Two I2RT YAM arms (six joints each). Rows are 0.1 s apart.
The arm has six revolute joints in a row. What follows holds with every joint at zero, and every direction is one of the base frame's.
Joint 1 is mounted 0.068 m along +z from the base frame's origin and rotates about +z.
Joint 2 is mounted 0.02 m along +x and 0.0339 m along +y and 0.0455 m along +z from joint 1 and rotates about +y.
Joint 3 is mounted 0.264 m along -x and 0.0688 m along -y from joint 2 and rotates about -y.
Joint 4 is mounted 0.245 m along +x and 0.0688 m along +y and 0.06 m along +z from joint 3 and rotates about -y.
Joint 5 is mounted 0.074 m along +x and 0.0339 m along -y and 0.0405 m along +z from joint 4 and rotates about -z.
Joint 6 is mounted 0.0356 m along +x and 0.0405 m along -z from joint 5 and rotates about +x.
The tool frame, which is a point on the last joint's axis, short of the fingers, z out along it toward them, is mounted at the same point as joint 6; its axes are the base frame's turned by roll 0, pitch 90 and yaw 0 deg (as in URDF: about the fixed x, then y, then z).
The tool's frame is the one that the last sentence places.
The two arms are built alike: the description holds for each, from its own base.
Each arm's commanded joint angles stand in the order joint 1, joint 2, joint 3, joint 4, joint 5, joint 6.
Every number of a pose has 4 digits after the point. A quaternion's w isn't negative.
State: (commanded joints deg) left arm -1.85 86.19 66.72 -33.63 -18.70 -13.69; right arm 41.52 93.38 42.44 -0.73 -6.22 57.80
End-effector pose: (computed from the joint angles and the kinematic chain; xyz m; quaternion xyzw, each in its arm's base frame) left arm 0.3183 0.0011 0.2657 -0.1477 0.9257 0.1105 0.3302; right arm 0.2253 0.2047 0.1388 0.1159 0.9362 0.2830 0.1731
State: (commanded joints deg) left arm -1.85 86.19 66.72 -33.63 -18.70 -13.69; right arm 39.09 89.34 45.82 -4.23 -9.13 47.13
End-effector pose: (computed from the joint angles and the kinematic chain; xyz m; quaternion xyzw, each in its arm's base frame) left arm 0.3183 0.0011 0.2657 -0.1477 0.9257 0.1105 0.3302; right arm 0.2365 0.1994 0.1715 0.0366 0.9296 0.2997 0.2115
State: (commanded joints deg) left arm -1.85 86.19 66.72 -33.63 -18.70 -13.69; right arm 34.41 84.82 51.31 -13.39 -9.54 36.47
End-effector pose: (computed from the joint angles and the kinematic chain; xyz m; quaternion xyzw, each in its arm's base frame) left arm 0.3183 0.0011 0.2657 -0.1477 0.9257 0.1105 0.3302; right arm 0.2509 0.1790 0.2115 -0.0139 0.9273 0.2753 0.2534
